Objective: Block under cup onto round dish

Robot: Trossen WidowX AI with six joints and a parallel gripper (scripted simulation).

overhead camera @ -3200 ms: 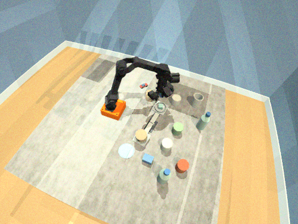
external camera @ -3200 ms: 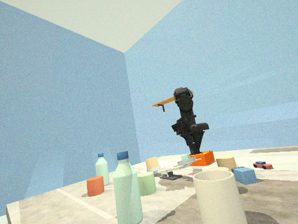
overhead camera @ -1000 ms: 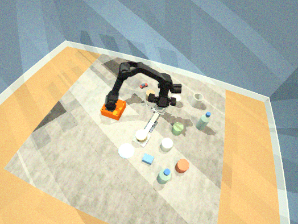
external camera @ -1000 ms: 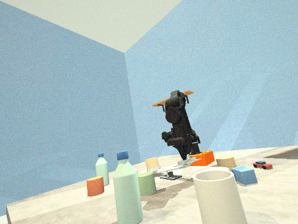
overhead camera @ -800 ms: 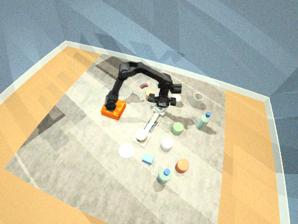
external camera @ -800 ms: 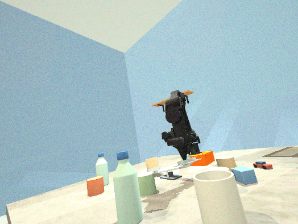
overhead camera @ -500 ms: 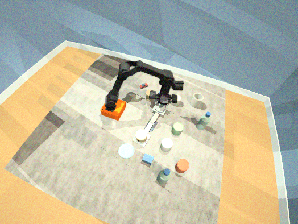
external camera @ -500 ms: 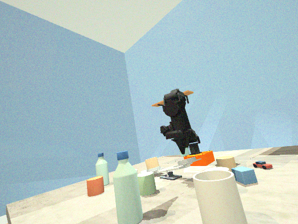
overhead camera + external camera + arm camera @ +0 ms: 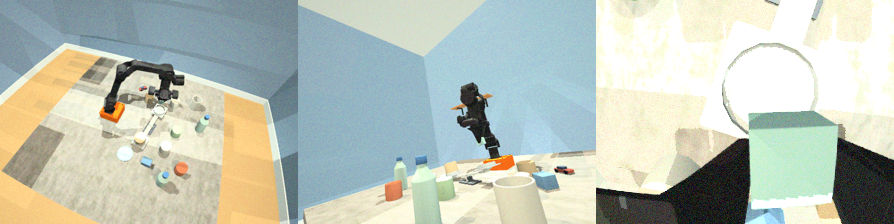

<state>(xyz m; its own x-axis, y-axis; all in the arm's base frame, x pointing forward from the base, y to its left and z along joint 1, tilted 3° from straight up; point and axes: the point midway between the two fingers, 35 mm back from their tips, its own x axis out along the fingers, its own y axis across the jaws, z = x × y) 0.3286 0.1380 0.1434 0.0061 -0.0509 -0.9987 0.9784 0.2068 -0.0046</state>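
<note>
Right now the tan cup is 27 cm to the right of my gripper tip, 11 cm below it and 5 cm behind it. Also, from my gripper tip: orange cylinder 34 cm to the right, 27 cm ahead, 14 cm below; pale green block 1 cm above; white round dish 36 cm to the right, 17 cm below, 10 cm behind.
</note>
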